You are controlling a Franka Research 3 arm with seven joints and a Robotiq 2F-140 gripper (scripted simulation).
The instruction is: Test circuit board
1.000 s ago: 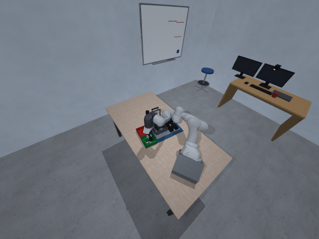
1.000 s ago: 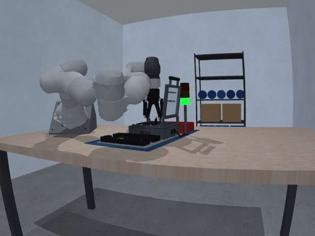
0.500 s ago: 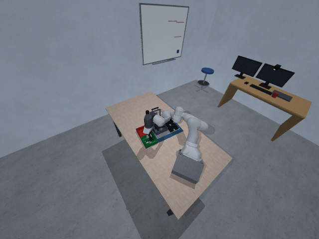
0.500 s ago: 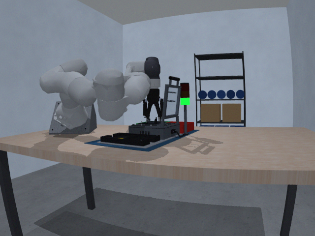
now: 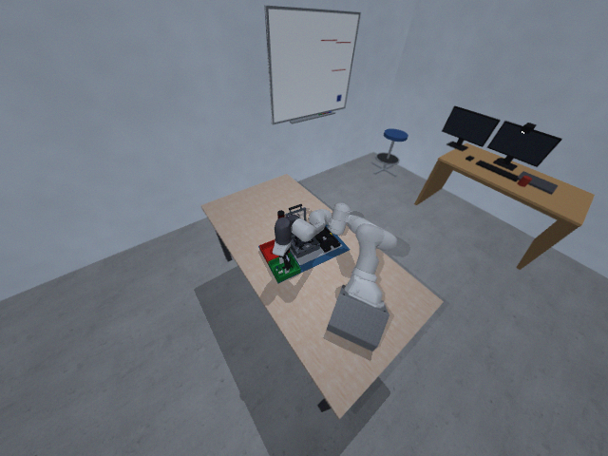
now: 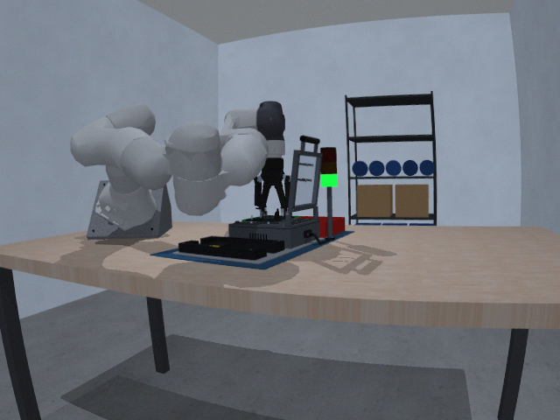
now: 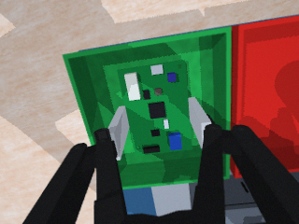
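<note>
Right now my hand is 3 cm above the green bin. Round my hand: red bin: 14 cm ahead, 5 cm to the right, 3 cm below; then green circuit board: 2 cm below; then black latch hook: 1 cm behind, 15 cm to the right, 5 cm above.
</note>
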